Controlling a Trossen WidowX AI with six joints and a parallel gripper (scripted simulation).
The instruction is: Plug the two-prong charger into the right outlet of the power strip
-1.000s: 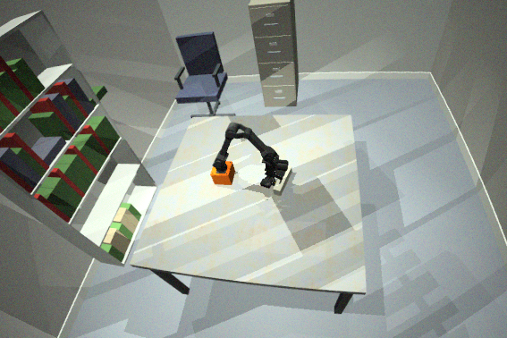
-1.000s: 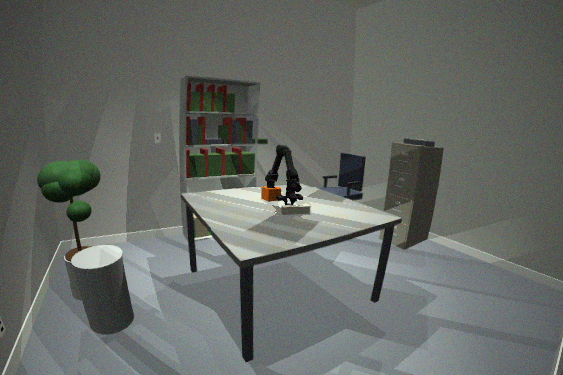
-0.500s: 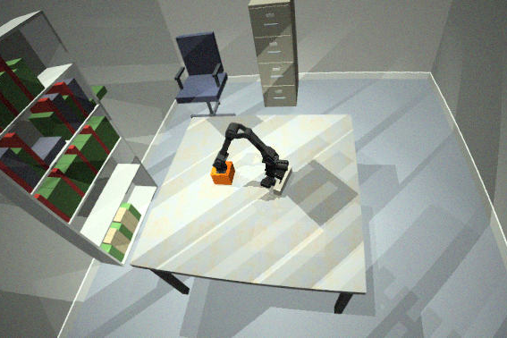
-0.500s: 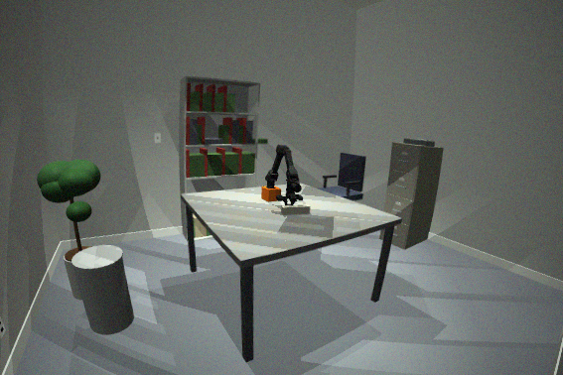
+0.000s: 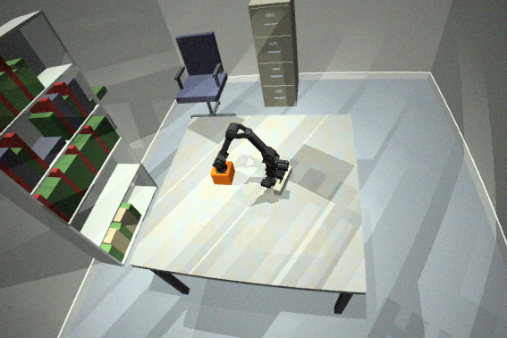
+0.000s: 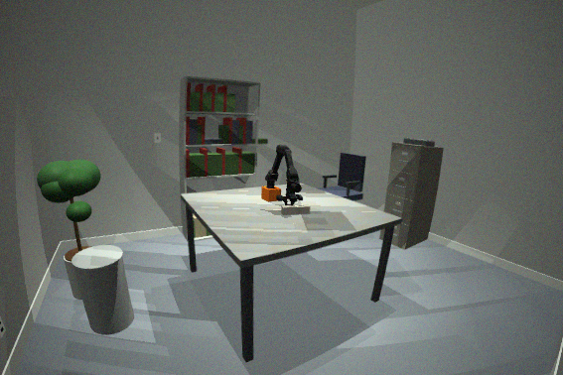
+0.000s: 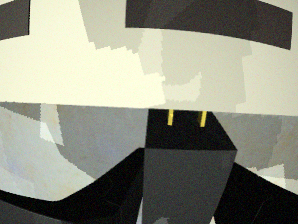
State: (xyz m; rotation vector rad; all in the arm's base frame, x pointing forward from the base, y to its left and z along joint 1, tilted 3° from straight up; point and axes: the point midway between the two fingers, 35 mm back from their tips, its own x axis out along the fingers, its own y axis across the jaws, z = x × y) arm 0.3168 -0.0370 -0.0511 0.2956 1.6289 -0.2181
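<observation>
Right now the two-prong charger is 2 cm ahead of my gripper tip, 1 cm to the right of it and 1 cm above it.
</observation>
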